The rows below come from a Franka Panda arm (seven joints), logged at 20 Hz.
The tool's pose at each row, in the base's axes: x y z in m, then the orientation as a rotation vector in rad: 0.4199, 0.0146, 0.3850, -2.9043, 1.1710, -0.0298; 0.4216, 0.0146, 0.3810, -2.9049, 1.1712, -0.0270; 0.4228, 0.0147, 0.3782, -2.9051, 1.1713, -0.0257; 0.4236, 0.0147, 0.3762, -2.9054, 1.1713, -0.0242; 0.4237, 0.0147, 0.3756, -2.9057, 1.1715, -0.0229; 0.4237, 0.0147, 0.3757, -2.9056, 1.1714, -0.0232; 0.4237, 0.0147, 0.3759, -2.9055, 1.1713, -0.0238; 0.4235, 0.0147, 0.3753, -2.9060, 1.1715, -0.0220; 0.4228, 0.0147, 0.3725, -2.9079, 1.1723, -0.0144; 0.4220, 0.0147, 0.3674, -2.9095, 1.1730, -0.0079; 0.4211, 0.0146, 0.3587, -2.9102, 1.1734, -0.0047; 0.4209, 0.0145, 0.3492, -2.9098, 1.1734, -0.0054
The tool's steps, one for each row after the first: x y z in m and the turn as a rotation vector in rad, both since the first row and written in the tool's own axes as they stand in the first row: 0.0012, -0.0011, 0.0040, -0.0012, -0.0014, 0.0000; 0.0019, -0.0020, 0.0069, -0.0017, -0.0021, 0.0000; 0.0025, -0.0025, 0.0089, -0.0023, -0.0029, -0.0001; 0.0025, -0.0026, 0.0095, -0.0030, -0.0036, 0.0000; 0.0025, -0.0026, 0.0094, -0.0028, -0.0034, -0.0001; 0.0025, -0.0026, 0.0092, -0.0025, -0.0031, -0.0001; 0.0024, -0.0024, 0.0098, -0.0034, -0.0040, -0.0001; 0.0018, -0.0019, 0.0126, -0.0071, -0.0077, -0.0001; 0.0012, -0.0012, 0.0176, -0.0103, -0.0109, 0.0000; 0.0005, -0.0004, 0.0263, -0.0118, -0.0125, 0.0000; 0.0003, 0.0000, 0.0358, -0.0113, -0.0123, 0.0001
